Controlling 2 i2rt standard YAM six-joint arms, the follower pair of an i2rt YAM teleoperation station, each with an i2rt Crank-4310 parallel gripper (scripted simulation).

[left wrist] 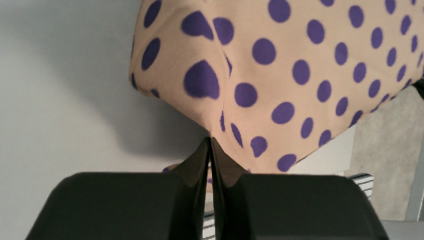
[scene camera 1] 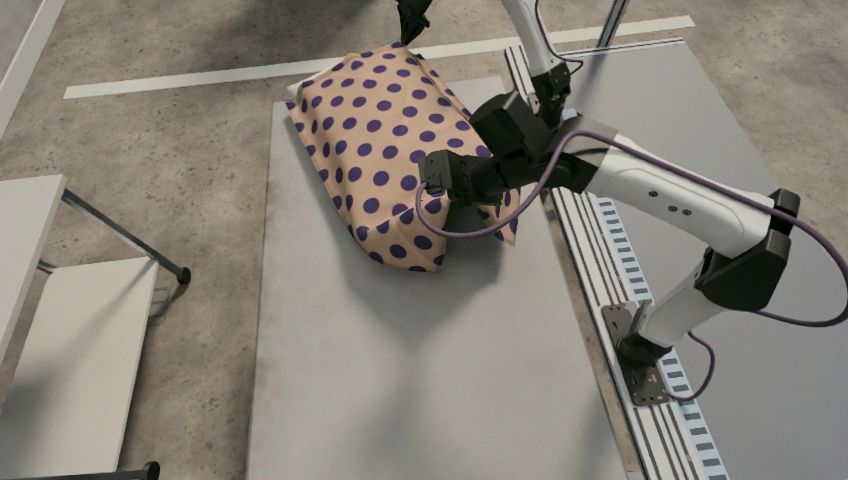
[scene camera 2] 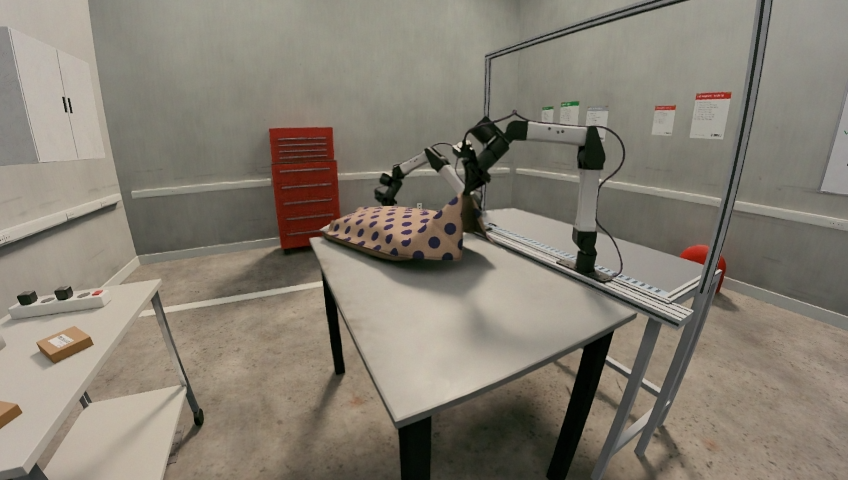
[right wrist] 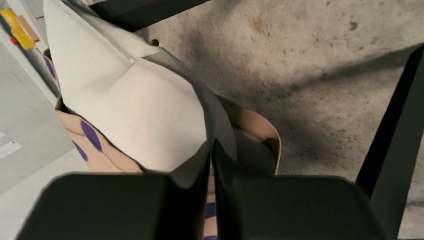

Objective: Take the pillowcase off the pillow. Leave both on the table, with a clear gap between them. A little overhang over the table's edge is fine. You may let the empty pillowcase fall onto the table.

Labels:
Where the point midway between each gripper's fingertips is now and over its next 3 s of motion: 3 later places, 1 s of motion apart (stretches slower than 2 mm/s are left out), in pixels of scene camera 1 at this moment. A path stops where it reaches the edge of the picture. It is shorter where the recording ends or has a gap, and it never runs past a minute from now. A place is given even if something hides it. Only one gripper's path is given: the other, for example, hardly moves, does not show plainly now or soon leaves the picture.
My left gripper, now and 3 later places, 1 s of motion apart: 457, 196; 447, 156; 454, 108; 494, 35

